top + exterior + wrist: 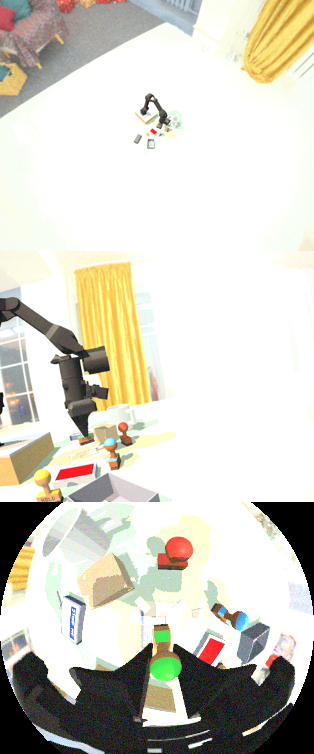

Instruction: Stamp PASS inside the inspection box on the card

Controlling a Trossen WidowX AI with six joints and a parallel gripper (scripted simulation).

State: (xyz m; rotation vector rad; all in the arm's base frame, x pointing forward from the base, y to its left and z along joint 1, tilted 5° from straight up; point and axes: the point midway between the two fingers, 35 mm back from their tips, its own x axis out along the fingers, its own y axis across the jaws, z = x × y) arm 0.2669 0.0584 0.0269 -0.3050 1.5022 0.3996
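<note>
My gripper tip is now 60 mm above the pale paper card. From my gripper tip the other things lie so: green-topped pass stamp: right at my gripper tip; then red-knobbed stamp: 100 mm ahead, 40 mm to the left, 40 mm below; then cardboard box: 100 mm to the left, 30 mm below, 30 mm ahead.
</note>
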